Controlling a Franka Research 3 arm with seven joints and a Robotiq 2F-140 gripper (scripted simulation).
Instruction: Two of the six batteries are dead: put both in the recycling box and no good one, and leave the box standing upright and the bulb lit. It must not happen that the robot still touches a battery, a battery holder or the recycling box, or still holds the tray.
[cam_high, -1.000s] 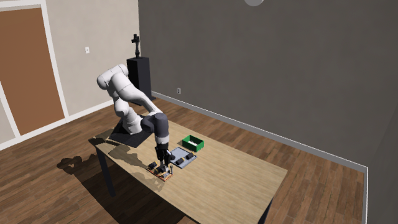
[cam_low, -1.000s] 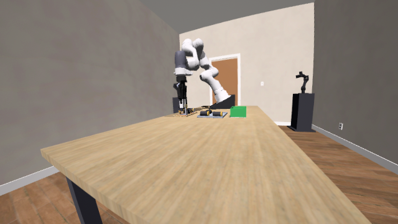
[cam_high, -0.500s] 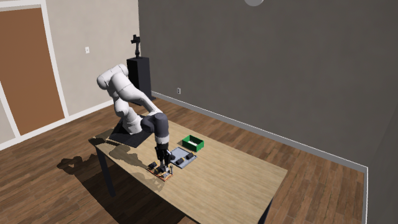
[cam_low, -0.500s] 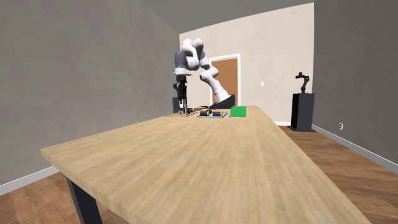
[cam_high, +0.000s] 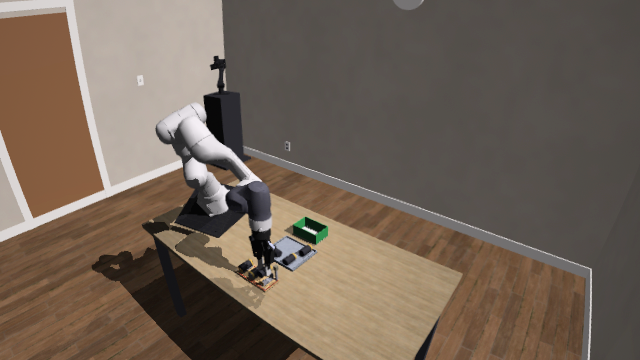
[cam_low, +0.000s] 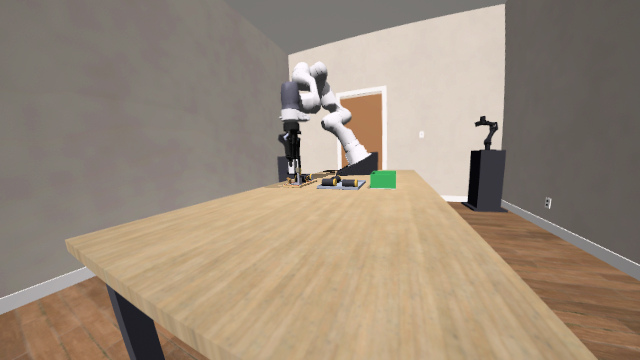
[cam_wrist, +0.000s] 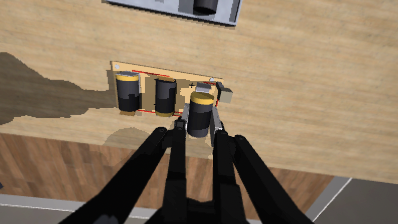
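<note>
My gripper is now 30 mm short of the bulb, 40 mm to the right of it and 20 mm above it. Round my hand: green recycling box (50 mm behind, 410 mm to the left, 80 mm below); then grey tray (40 mm behind, 230 mm to the left, 90 mm below).
</note>
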